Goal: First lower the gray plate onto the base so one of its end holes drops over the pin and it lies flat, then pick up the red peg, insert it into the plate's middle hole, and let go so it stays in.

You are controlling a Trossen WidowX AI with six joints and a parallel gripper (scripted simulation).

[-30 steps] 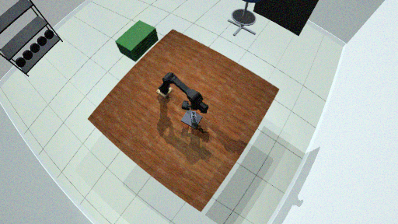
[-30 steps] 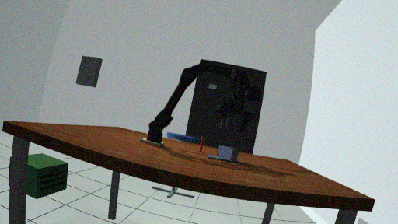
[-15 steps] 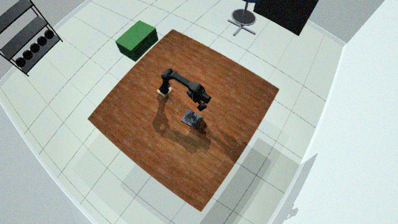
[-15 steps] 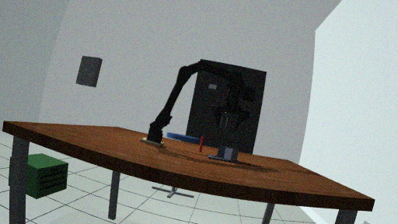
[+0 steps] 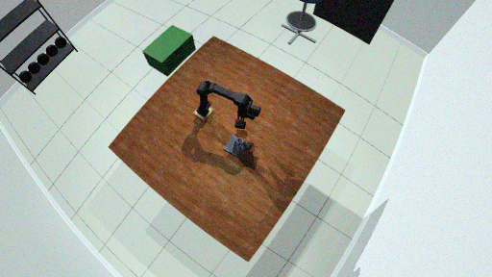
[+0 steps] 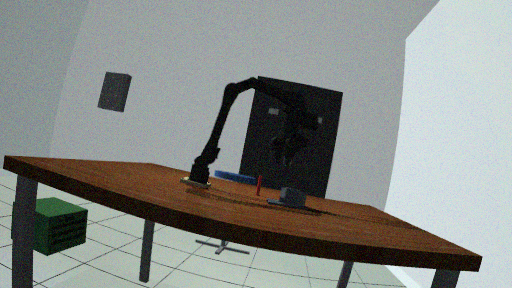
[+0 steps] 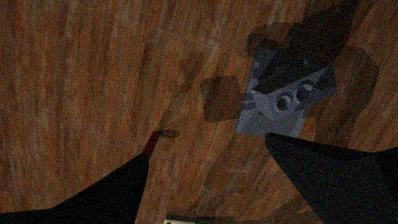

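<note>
Now: the red peg 70 mm behind my gripper tip, 50 mm to the left of it and 100 mm below it. From my gripper tip the other things lie so: gray base: 50 mm ahead, 110 mm to the right, 130 mm below; then gray plate: 60 mm ahead, 120 mm to the right, 90 mm below.
</note>
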